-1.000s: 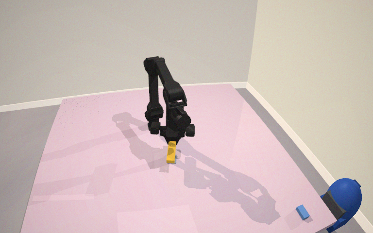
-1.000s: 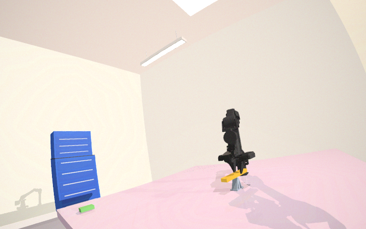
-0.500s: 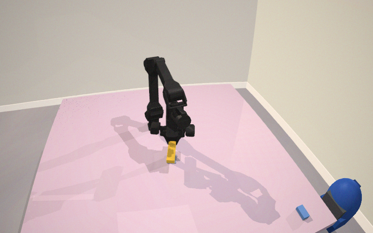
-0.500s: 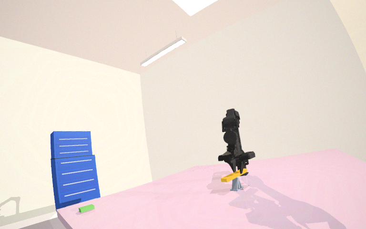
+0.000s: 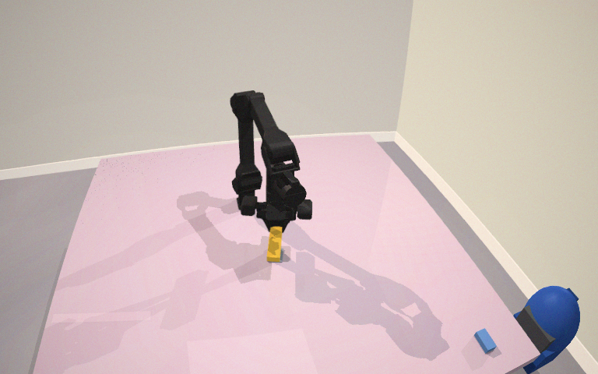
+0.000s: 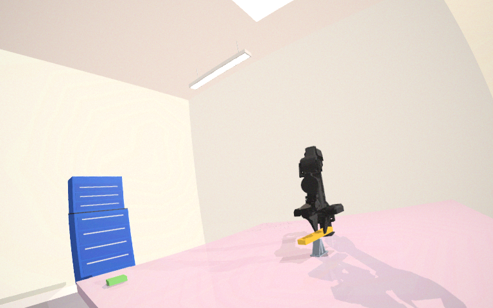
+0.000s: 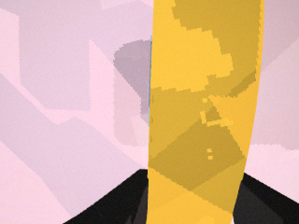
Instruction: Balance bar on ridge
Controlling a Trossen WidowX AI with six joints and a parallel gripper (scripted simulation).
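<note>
Now: the yellow bar 30 mm ahead of my gripper tip and 10 mm to the right of it. Also, from my gripper tip: blue block 500 mm ahead, 450 mm to the left, 60 mm below; green block 500 mm ahead, 550 mm to the right, 60 mm below.
</note>
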